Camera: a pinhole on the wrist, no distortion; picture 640 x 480 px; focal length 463.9 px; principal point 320.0 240.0 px. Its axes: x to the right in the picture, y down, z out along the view. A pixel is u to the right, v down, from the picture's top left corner.
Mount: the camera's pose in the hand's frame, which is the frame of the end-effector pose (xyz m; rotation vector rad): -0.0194 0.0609 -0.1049 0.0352 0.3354 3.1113
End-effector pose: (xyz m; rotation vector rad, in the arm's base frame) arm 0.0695 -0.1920 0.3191 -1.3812 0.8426 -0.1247
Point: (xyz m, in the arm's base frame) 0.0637 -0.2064 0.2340
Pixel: 34.1 268.0
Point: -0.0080 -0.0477 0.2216
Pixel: 499.7 124.1
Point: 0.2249 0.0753 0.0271
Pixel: 215.0 132.5
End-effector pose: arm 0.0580 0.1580 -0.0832 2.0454 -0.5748 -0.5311
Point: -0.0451 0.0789 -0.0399
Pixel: 384.7 261.9
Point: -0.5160 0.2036 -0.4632
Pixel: outside the picture
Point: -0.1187 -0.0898 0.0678
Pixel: 330.9 30.8
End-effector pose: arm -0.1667 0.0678 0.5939 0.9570 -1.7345 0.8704
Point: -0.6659 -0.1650 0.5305
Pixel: 220.9 101.6
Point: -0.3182 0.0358 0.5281
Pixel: 325.4 195.0
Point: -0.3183 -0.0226 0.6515
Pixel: 61.9 284.0
